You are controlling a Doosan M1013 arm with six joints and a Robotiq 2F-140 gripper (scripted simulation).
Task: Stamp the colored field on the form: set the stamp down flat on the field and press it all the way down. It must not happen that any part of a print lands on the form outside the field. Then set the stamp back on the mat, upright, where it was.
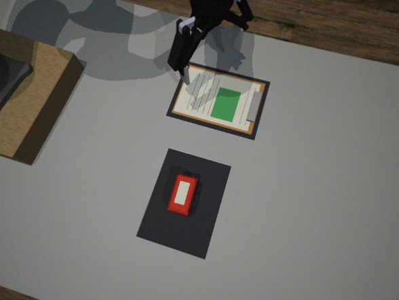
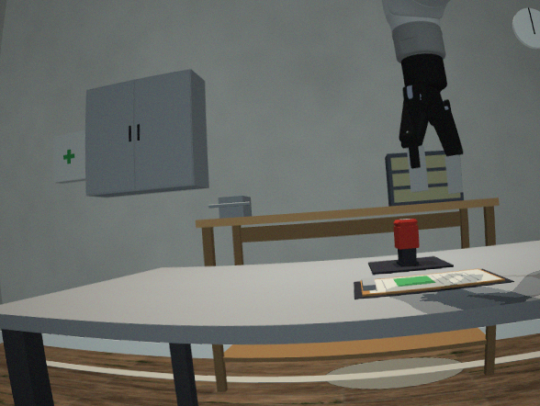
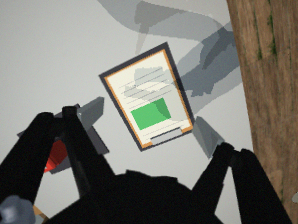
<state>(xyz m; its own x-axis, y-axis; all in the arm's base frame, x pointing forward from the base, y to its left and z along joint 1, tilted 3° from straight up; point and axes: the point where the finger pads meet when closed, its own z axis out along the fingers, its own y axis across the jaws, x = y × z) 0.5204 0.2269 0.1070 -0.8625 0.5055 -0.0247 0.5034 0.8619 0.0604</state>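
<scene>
The stamp lies 5 cm ahead of my hand, 29 cm to the right of it and 10 cm below it. From my hand the other things lie so: clipboard 4 cm ahead, 1 cm to the right, 15 cm below; dark mat 5 cm ahead, 29 cm to the right, 15 cm below.
</scene>
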